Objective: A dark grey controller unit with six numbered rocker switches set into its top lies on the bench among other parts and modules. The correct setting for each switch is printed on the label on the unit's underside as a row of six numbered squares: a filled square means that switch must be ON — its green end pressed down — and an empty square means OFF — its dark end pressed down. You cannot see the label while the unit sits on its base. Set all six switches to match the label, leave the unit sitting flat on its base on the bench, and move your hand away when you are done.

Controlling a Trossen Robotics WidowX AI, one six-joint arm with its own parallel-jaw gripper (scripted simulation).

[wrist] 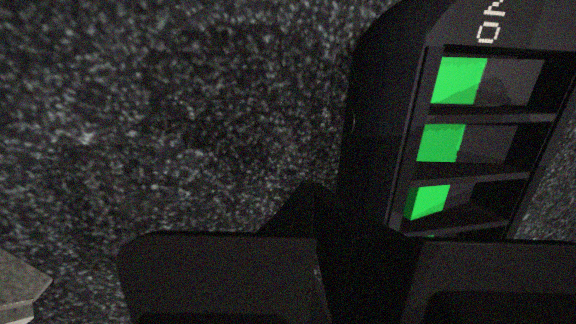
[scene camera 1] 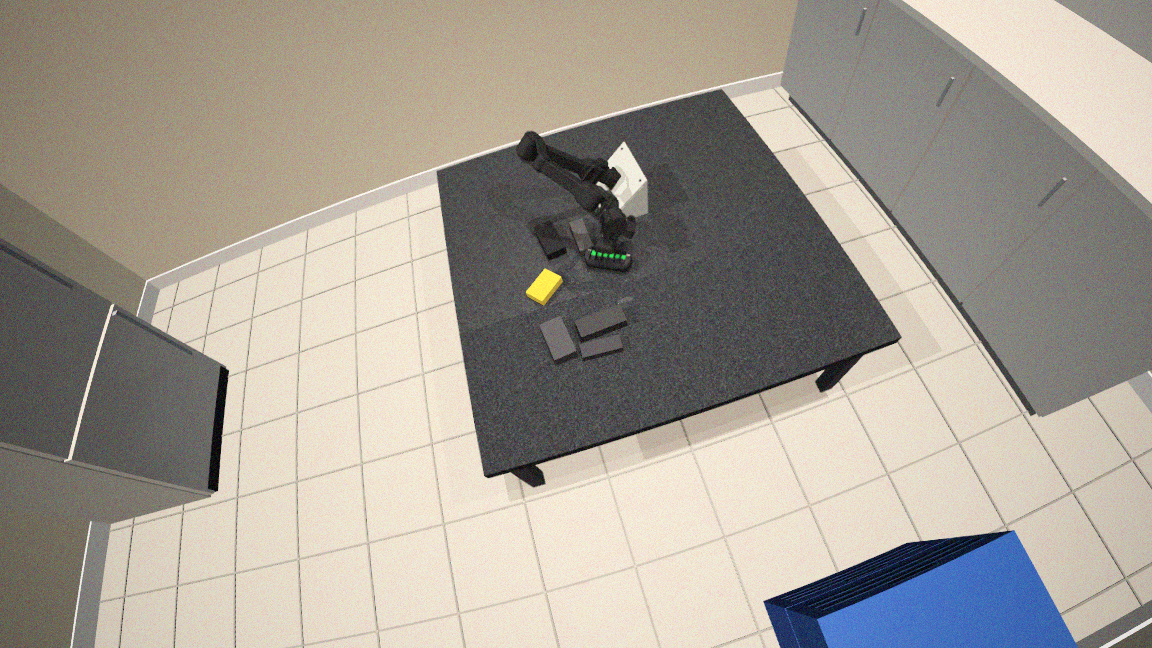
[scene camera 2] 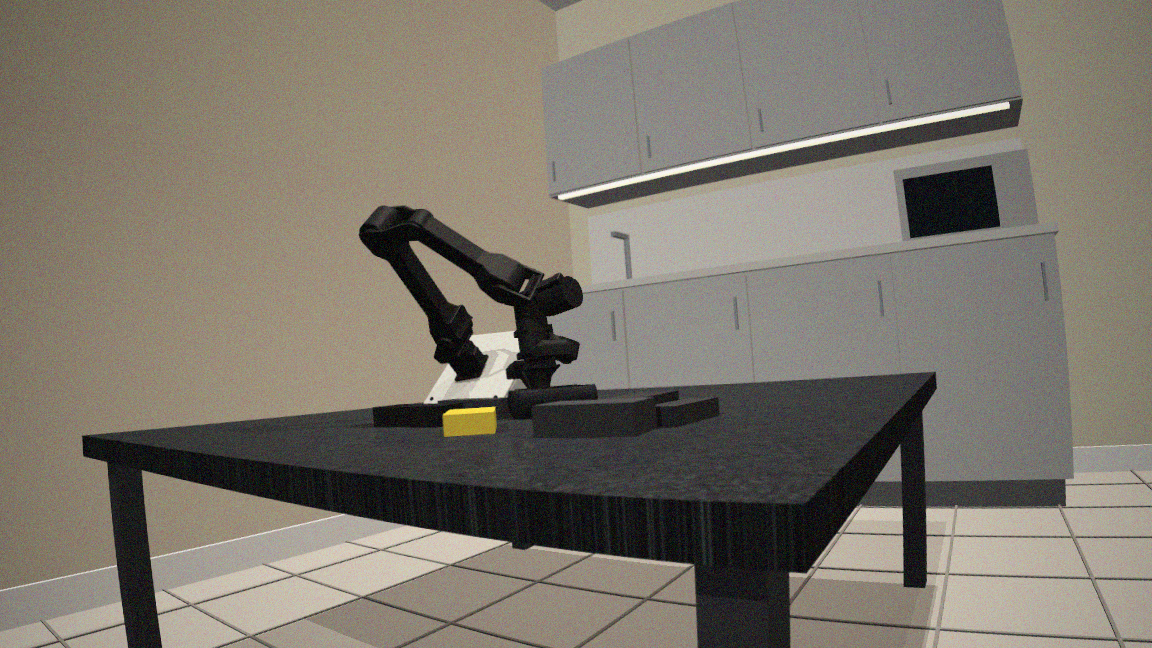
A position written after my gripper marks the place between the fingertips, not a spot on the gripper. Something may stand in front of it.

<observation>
My gripper (scene camera 1: 611, 251) is shut and holds nothing. I also see a yellow block (scene camera 2: 473, 421).
The yellow block is seen too in scene camera 1 (scene camera 1: 545, 285). My gripper shows as well in the wrist view (wrist: 309, 192). The wrist view does not show the yellow block: it is out of frame.
</observation>
